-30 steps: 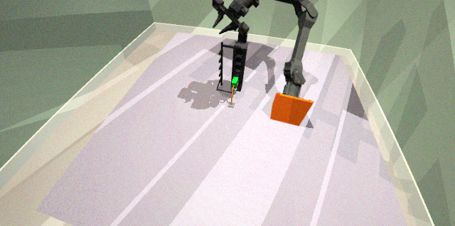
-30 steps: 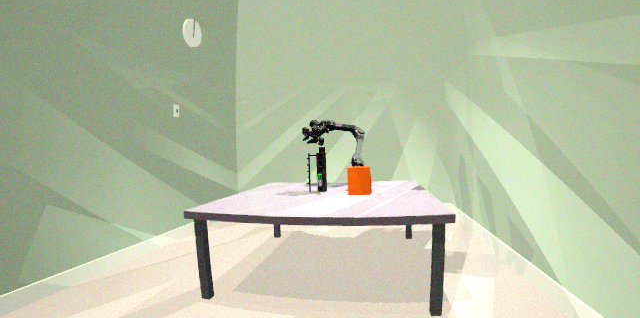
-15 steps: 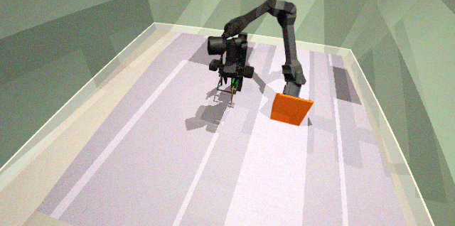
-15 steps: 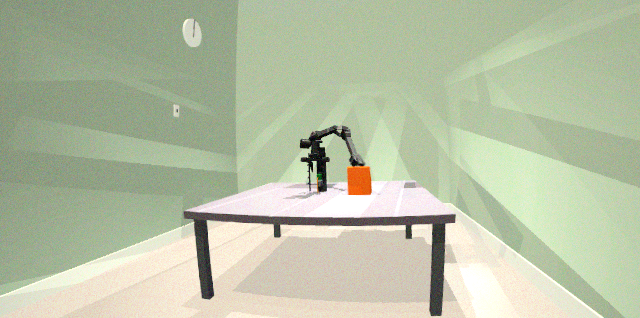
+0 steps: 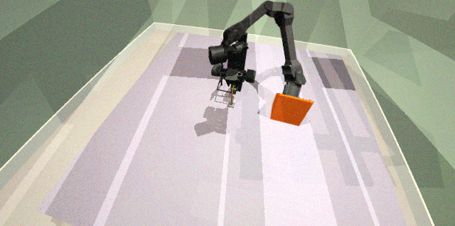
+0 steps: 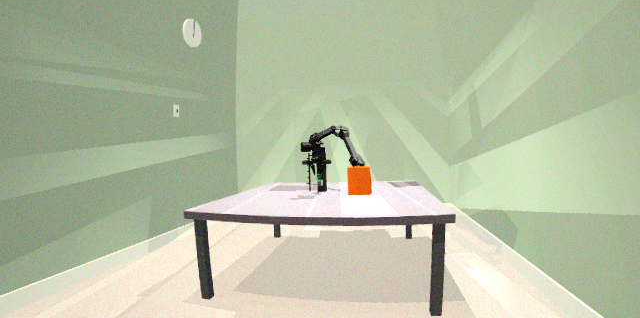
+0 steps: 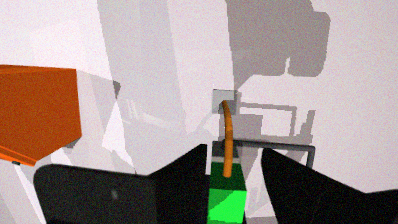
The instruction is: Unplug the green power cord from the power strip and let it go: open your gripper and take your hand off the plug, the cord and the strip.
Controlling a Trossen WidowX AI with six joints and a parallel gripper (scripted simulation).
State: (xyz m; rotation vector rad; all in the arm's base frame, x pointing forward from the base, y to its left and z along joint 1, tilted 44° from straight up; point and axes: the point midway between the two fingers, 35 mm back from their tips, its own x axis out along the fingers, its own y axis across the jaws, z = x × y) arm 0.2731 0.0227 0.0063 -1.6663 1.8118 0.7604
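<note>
Right now the green plug is 70 mm to the right of my gripper tip and 10 mm below it.
</note>
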